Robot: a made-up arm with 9 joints.
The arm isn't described. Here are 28 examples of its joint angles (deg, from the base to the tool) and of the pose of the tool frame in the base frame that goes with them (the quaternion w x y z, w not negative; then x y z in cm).
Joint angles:
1: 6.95 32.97 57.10 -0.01 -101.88 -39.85 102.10 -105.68 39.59
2: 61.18 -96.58 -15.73 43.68 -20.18 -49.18 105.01 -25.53 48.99
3: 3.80 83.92 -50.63 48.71 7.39 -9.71 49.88 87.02 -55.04
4: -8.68 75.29 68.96 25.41 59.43 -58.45 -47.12 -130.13 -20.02
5: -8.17 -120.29 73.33 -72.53 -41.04 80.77 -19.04 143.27 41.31
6: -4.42 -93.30 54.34 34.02 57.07 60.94 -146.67 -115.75 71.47
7: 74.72 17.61 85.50 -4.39 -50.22 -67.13 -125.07 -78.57 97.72
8: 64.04 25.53 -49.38 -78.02 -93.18 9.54 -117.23 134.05 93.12
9: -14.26 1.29 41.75 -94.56 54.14 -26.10 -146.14 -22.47 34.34
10: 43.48 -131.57 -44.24 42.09 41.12 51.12 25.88 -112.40 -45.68
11: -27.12 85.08 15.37 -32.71 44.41 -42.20 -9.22 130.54 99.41
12: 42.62 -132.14 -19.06 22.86 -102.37 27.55 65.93 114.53 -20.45
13: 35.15 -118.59 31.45 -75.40 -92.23 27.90 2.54 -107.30 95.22
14: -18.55 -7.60 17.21 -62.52 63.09 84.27 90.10 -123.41 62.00
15: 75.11 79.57 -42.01 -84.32 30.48 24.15 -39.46 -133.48 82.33
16: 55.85 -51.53 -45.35 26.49 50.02 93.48 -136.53 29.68 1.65
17: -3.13 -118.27 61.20 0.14 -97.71 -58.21 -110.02 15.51 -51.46
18: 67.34 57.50 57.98 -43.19 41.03 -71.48 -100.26 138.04 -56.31
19: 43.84 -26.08 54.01 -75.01 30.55 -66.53 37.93 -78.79 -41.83
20: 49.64 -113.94 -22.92 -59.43 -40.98 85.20 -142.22 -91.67 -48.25
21: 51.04 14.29 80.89 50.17 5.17 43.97 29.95 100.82 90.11
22: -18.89 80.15 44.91 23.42 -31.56 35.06 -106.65 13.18 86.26
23: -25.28 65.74 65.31 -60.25 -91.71 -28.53 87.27 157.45 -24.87
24: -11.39 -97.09 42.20 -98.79 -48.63 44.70 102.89 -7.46 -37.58
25: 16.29 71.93 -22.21 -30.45 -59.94 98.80 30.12 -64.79 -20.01
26: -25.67 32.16 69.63 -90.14 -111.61 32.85 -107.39 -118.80 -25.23
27: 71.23 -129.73 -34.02 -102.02 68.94 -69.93 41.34 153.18 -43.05
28: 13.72 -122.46 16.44 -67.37 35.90 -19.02 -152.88 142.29 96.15
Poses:
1: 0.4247 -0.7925 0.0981 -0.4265 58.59 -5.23 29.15
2: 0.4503 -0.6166 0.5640 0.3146 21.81 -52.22 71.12
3: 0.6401 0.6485 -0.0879 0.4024 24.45 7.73 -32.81
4: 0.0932 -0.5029 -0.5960 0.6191 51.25 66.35 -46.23
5: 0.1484 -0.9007 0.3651 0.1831 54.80 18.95 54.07
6: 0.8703 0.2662 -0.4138 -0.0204 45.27 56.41 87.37
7: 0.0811 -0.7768 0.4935 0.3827 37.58 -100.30 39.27
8: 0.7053 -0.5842 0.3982 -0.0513 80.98 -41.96 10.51
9: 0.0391 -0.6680 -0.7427 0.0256 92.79 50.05 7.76
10: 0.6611 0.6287 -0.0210 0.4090 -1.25 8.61 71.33
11: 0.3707 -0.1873 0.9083 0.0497 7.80 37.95 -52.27
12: 0.7053 -0.1188 -0.3751 0.5897 54.05 -22.54 21.27
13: 0.8304 -0.4542 -0.2808 -0.1591 71.62 -20.74 37.15
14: 0.9157 0.2466 -0.2419 0.2054 94.19 68.39 20.34
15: 0.3242 0.2217 0.3437 -0.8530 51.53 -65.31 -42.87
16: 0.1938 0.1262 0.3323 -0.9144 57.44 -60.64 76.30
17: 0.6276 0.6857 -0.0380 -0.3667 14.12 20.34 31.33
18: 0.7938 0.1692 0.4157 0.4103 46.22 -76.77 -25.14
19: 0.1918 -0.4019 -0.0444 -0.8943 94.75 -70.84 33.67
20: 0.8825 -0.2367 -0.4047 0.0377 77.31 -2.83 55.40
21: 0.5522 0.3157 -0.7492 0.1848 94.43 -70.41 30.29
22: 0.3294 0.5621 0.3560 0.6699 28.41 25.89 -22.10
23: 0.5949 0.0667 0.7372 0.3133 10.28 24.40 9.23
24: 0.6666 -0.4613 -0.4972 -0.3092 56.30 54.39 35.63
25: 0.9348 0.2116 -0.2061 0.1971 31.79 35.69 -7.45
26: 0.0897 -0.6598 0.5553 -0.4983 12.11 33.79 15.80
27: 0.3682 -0.4764 0.7969 0.0502 15.62 -16.03 95.19
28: 0.5303 0.1425 0.1255 -0.8262 21.16 12.21 77.48
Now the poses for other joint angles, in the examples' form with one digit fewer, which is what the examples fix.
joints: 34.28 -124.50 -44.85 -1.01 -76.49 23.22 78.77 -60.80 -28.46
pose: 0.344 -0.470 -0.650 -0.488 71.4 -14.1 53.9
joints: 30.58 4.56 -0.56 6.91 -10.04 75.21 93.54 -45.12 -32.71
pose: 0.561 -0.823 -0.082 -0.030 85.5 -43.2 -2.4
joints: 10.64 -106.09 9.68 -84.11 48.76 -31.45 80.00 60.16 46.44
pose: 0.217 0.490 0.717 -0.446 35.9 22.5 89.3
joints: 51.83 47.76 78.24 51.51 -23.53 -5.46 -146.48 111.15 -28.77
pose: 0.770 0.277 -0.508 0.269 89.6 -54.7 -0.7
